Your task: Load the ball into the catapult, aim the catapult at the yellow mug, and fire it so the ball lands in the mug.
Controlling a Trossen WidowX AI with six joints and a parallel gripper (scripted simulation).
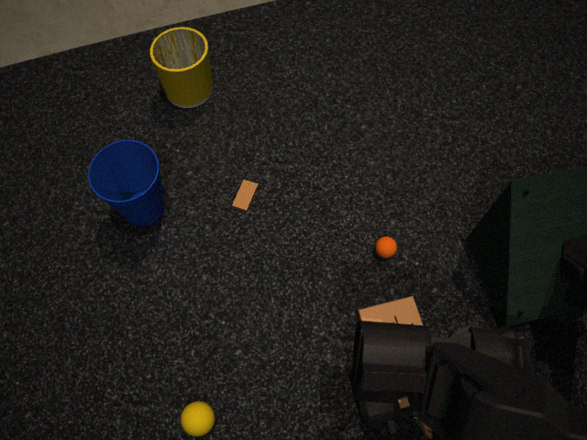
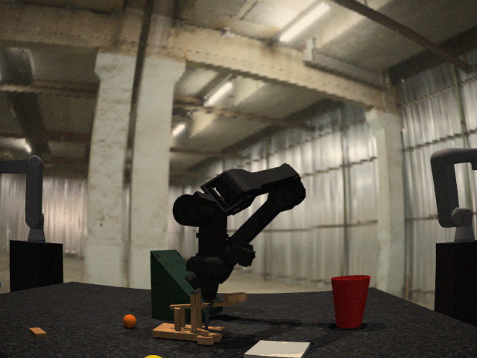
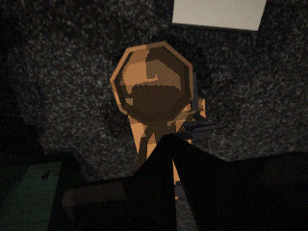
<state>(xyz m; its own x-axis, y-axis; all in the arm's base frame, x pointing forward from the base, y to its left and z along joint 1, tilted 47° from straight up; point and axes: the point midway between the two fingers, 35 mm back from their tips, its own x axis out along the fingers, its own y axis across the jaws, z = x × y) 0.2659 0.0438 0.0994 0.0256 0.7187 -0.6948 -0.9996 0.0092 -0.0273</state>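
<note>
My gripper tip is 30 mm above the catapult, 10 mm to the left of it and 10 mm short of it. From my gripper tip the other things lie so: white tile 140 mm to the left, 90 mm ahead, 80 mm below; orange ball 200 mm to the right, 70 mm below, 30 mm behind; yellow ball 280 mm ahead, 60 mm below, 30 mm to the right.
</note>
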